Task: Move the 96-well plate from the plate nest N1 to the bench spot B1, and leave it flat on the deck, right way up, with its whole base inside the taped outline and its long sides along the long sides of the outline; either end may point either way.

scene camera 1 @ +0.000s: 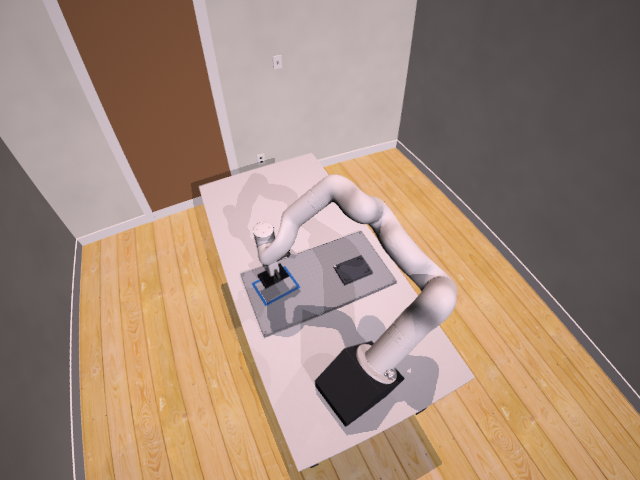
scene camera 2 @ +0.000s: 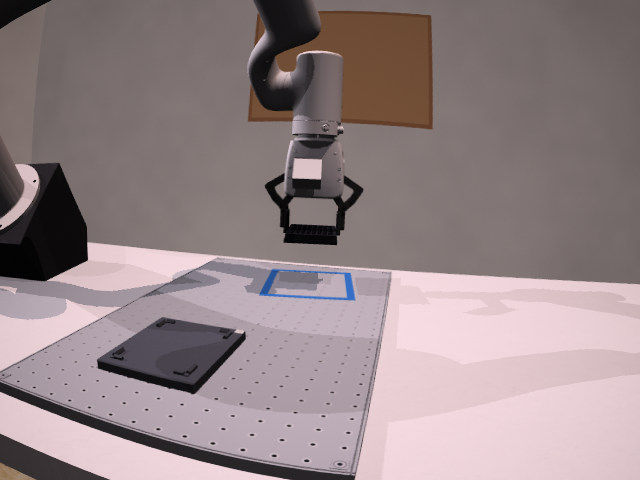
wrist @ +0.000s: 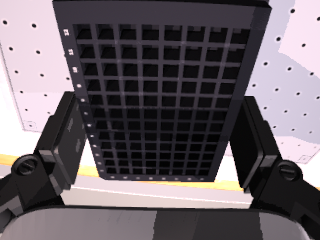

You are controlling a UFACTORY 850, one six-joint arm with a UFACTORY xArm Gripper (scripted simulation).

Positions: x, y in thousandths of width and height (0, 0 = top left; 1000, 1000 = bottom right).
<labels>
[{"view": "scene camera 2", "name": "my gripper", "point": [487, 486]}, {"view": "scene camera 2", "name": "black 96-well plate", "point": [465, 486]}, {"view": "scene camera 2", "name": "plate nest N1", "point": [237, 741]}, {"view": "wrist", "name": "my gripper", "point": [498, 469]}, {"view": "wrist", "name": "black 96-well plate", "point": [470, 577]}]
</labels>
